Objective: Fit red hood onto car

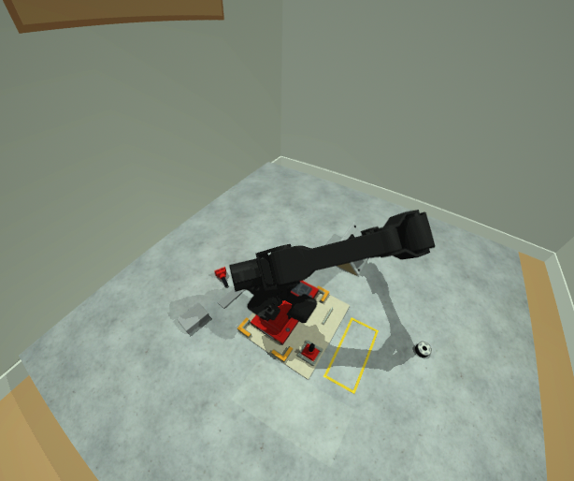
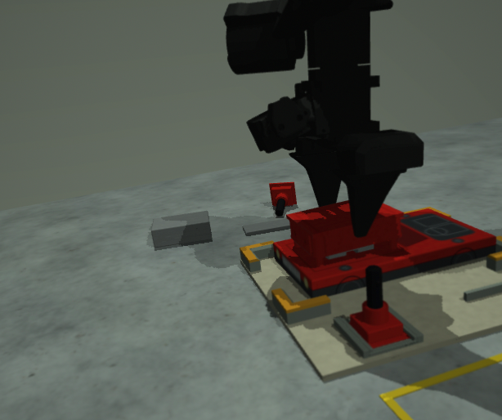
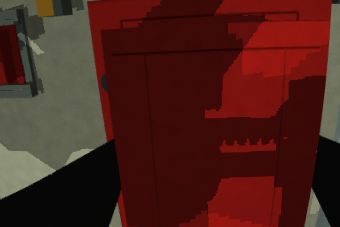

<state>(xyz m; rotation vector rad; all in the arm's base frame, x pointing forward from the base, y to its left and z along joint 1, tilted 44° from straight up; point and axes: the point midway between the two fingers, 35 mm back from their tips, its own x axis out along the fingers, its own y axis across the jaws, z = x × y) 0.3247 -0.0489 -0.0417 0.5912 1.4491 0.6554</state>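
Now: the red hood right at my gripper tip. From my gripper tip the other things lie so: small wheel 150 mm behind, 380 mm to the left, 40 mm below; then grey strip 10 mm ahead, 160 mm to the right, 50 mm below; then engine block 20 mm below.
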